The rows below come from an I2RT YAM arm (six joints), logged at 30 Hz.
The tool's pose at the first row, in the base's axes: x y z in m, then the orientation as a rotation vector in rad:
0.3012, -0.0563, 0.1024, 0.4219, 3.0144, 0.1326
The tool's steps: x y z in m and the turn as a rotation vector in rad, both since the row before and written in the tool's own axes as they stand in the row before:
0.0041, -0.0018, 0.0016, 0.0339, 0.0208, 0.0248
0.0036, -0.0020, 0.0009, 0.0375, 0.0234, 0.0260
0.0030, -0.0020, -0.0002, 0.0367, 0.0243, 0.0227
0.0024, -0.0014, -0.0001, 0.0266, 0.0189, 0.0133
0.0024, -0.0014, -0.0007, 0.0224, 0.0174, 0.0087
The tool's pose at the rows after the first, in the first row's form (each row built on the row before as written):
0.2970, -0.0568, 0.1003, 0.4640, 3.0365, 0.0884
0.2930, -0.0576, 0.0991, 0.5089, 3.0603, 0.0386
0.2895, -0.0585, 0.0991, 0.5493, 3.0843, -0.0108
0.2868, -0.0590, 0.0992, -0.5690, -3.0746, 0.0465
0.2841, -0.0594, 0.1000, -0.5786, -3.0508, 0.0756

